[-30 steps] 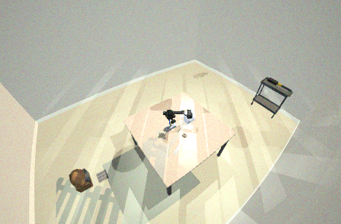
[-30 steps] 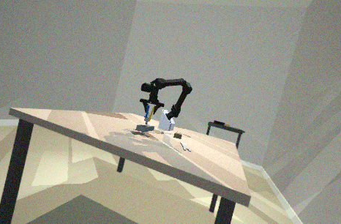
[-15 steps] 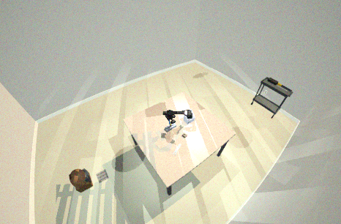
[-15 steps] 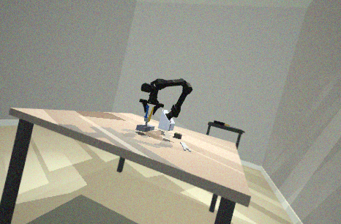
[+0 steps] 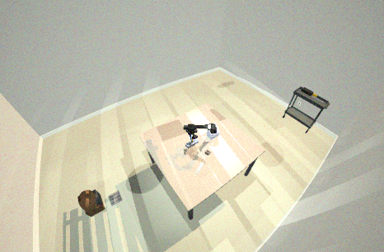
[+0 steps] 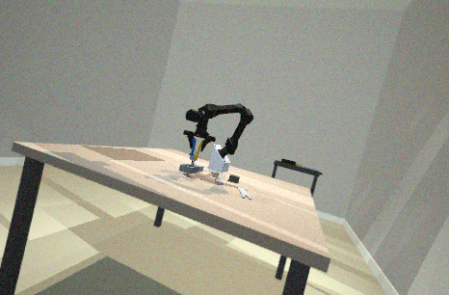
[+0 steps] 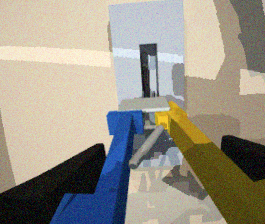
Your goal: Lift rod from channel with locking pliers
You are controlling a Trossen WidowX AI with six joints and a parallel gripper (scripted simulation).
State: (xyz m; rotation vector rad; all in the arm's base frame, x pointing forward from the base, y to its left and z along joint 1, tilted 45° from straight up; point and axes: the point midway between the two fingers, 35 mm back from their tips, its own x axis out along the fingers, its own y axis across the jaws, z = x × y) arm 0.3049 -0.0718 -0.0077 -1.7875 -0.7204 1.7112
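Now: gripper tip 1 cm to the left of the grey link bar. Also, from my gripper tip: rod (12 cm below, 1 cm to the right, 1 cm behind); then channel block (11 cm below, 1 cm behind); then yellow handle (2 cm to the left, 1 cm above).
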